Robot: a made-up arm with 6 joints. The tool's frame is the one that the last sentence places.
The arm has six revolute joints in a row. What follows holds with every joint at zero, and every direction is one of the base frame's.
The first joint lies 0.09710 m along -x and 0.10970 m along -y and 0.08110 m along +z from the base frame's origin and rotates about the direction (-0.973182, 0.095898, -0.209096), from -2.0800 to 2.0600 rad.
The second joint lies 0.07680 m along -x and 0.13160 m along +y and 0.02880 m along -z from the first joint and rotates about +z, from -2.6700 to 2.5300 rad.
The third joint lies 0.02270 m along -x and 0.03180 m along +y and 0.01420 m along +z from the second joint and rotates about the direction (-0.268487, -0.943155, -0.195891), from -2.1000 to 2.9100 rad.
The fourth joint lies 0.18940 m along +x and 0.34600 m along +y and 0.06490 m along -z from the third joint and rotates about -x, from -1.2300 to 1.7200 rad.
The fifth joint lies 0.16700 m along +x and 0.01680 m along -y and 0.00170 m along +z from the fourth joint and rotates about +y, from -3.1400 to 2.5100 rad.
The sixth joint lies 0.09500 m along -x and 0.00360 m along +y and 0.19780 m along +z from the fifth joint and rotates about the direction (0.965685, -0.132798, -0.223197), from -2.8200 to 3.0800 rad.
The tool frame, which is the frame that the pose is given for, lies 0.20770 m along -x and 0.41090 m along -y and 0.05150 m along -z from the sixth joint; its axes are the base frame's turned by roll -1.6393, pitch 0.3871 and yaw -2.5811 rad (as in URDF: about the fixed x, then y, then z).
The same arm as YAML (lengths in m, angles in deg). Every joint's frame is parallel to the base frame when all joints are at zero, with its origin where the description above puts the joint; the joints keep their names.
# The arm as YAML. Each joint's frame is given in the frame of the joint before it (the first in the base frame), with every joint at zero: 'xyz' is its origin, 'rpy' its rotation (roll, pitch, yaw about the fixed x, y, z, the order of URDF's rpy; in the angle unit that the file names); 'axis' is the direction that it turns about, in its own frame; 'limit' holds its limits. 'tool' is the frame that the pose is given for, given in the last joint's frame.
units:
  length: m
  angle: deg
joints:
  - name: joint 1
    type: revolute
    origin:
      xyz: [-0.0971, -0.1097, 0.0811]
      rpy: [0.0, 0.0, 0.0]
    axis: [-0.973182, 0.095898, -0.209096]
    limit:
      lower: -119.18
      upper: 118.03
  - name: joint 2
    type: revolute
    origin:
      xyz: [-0.0768, 0.1316, -0.0288]
      rpy: [0.0, 0.0, 0.0]
    axis: "+z"
    limit:
      lower: -152.98
      upper: 144.96
  - name: joint 3
    type: revolute
    origin:
      xyz: [-0.0227, 0.0318, 0.0142]
      rpy: [0.0, 0.0, 0.0]
    axis: [-0.268487, -0.943155, -0.195891]
    limit:
      lower: -120.32
      upper: 166.73
  - name: joint 4
    type: revolute
    origin:
      xyz: [0.1894, 0.346, -0.0649]
      rpy: [0.0, 0.0, 0.0]
    axis: "-x"
    limit:
      lower: -70.47
      upper: 98.55
  - name: joint 5
    type: revolute
    origin:
      xyz: [0.167, -0.0168, 0.0017]
      rpy: [0.0, 0.0, 0.0]
    axis: "+y"
    limit:
      lower: -179.91
      upper: 143.81
  - name: joint 6
    type: revolute
    origin:
      xyz: [-0.095, 0.0036, 0.1978]
      rpy: [0.0, 0.0, 0.0]
    axis: [0.965685, -0.132798, -0.223197]
    limit:
      lower: -161.57
      upper: 176.47
tool:
  origin:
    xyz: [-0.2077, -0.4109, -0.0515]
    rpy: [-93.92, 22.18, -147.89]

